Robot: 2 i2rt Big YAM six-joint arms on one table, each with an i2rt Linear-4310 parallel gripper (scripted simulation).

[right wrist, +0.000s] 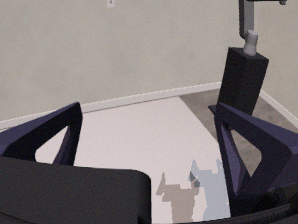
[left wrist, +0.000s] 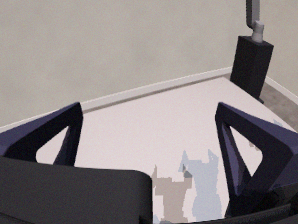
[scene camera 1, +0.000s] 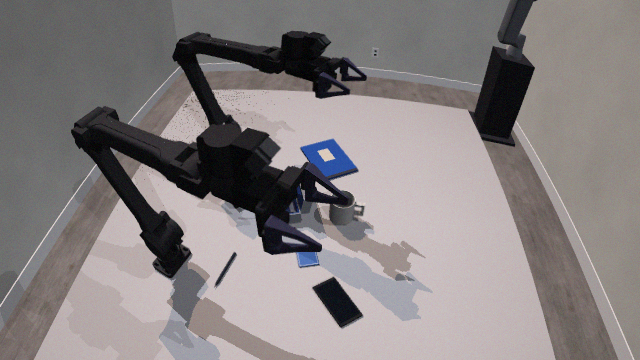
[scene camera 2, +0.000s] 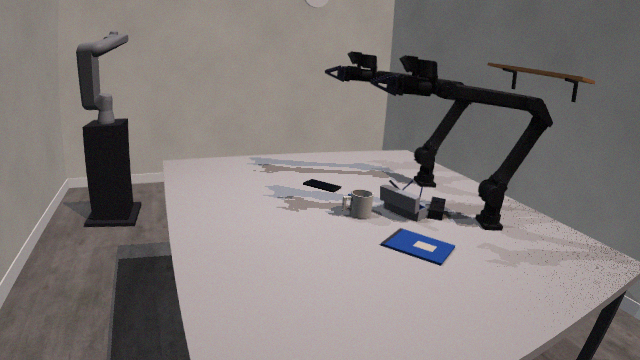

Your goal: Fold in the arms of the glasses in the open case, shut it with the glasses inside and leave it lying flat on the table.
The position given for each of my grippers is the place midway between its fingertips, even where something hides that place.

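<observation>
My left gripper (scene camera 1: 358, 84) is also visible from its own wrist, my left gripper (left wrist: 149, 109); likewise my right gripper (scene camera 1: 335, 223), seen from its own wrist as my right gripper (right wrist: 148, 109). Things visible: a black phone (scene camera 1: 341, 307), a glasses case (scene camera 2: 402, 202) and a blue notebook (scene camera 2: 435, 251). The notebook is out of frame in the left wrist view, and it is out of frame in the right wrist view.
</observation>
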